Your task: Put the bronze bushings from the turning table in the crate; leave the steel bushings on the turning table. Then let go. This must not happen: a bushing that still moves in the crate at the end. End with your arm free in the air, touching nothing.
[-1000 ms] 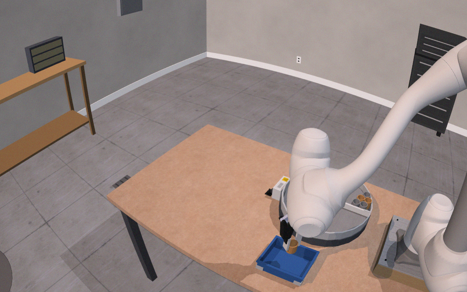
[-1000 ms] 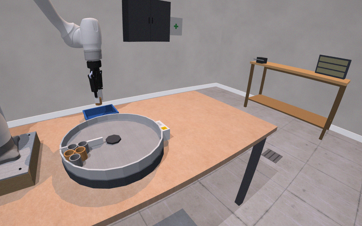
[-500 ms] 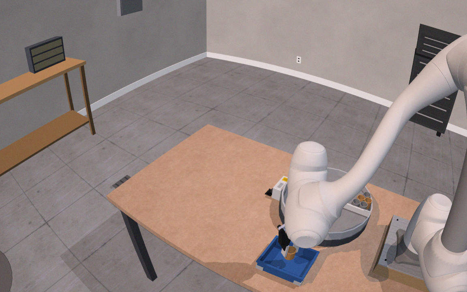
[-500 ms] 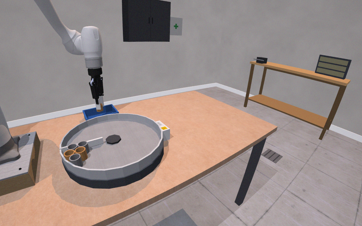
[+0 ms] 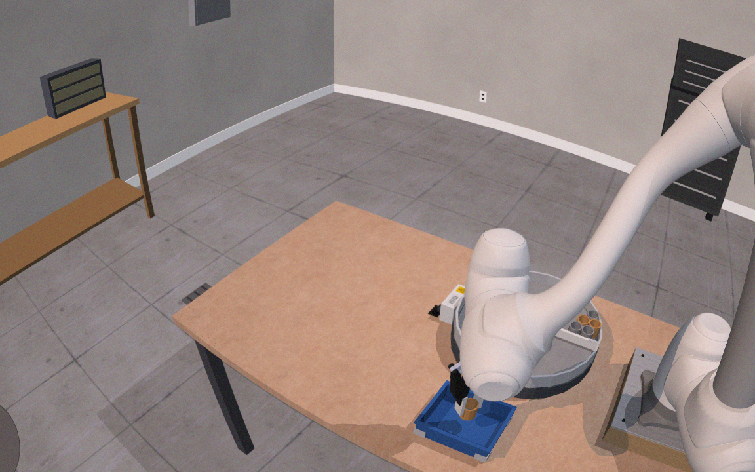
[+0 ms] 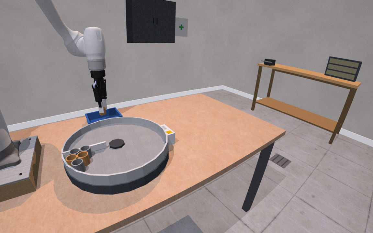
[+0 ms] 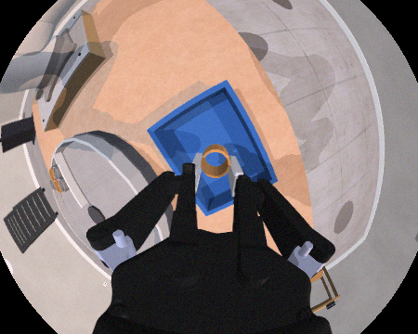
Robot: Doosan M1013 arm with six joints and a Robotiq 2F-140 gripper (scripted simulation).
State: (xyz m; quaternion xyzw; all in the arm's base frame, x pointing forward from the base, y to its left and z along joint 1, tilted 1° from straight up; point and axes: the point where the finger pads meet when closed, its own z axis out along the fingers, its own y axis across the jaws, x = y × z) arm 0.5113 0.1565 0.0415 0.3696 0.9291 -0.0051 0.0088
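Now: hand 80 mm above the blue crate. The rest, counted from my hand: grey turning table 340 mm to the right, 70 mm behind, 50 mm below.
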